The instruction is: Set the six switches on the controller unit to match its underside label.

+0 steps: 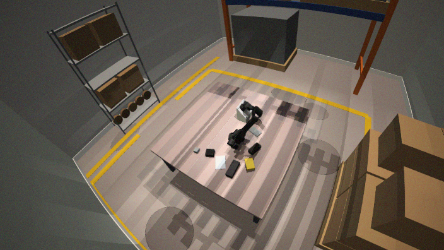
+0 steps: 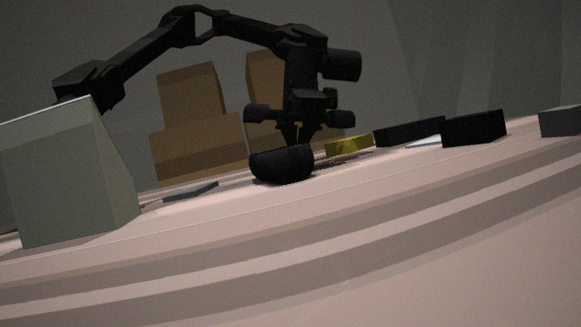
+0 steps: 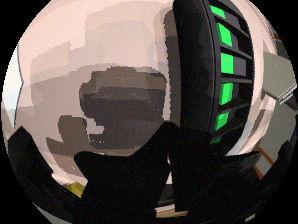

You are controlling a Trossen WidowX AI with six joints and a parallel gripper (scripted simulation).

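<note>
Now: gripper tip 19 cm past the flat grey plate and 7 cm to the right of it. Round my gripper tip: white plate: 26 cm ahead, 6 cm to the right, 1 cm below; then long black block: 28 cm ahead, 8 cm to the left, 1 cm above; then yellow block: 17 cm ahead, 19 cm to the left, 1 cm above.
</note>
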